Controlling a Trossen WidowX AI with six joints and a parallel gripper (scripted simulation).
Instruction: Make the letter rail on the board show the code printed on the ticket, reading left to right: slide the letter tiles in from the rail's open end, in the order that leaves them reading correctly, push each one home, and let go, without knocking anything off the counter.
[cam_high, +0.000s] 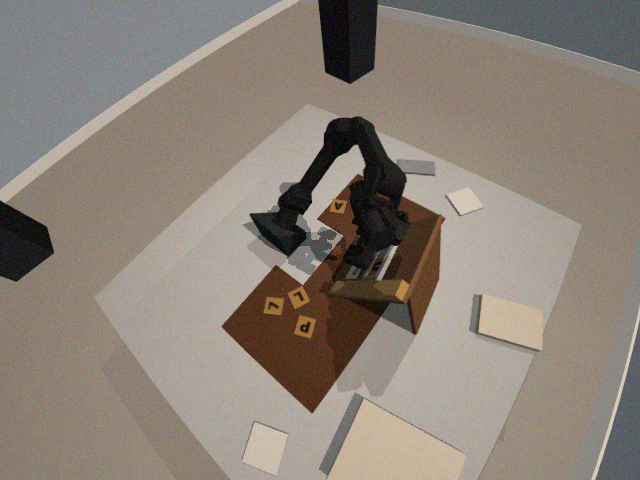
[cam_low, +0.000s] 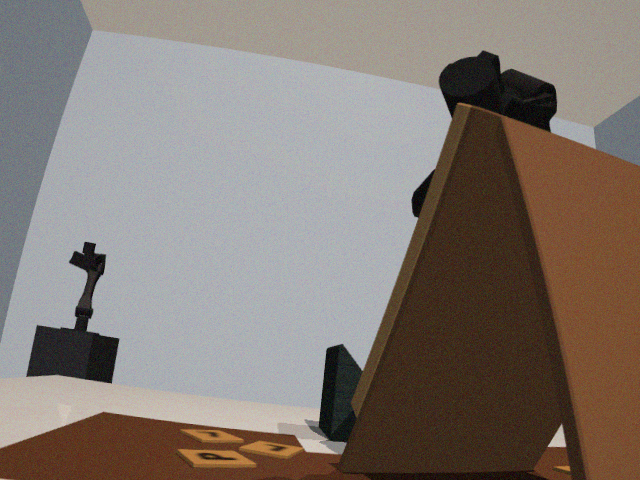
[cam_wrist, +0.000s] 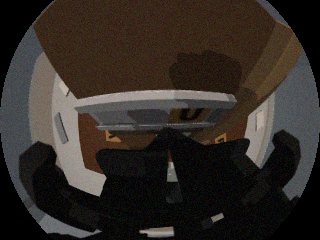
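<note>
The letter tile lies 150 mm behind my gripper tip, 300 mm to the right of it and 190 mm below it. Round my gripper tip: white ticket (30 mm behind, 40 mm to the right, 100 mm below); then brown mat (120 mm behind, 60 mm to the right, 190 mm below); then grey slab (190 mm behind, 480 mm to the left, 190 mm below).
</note>
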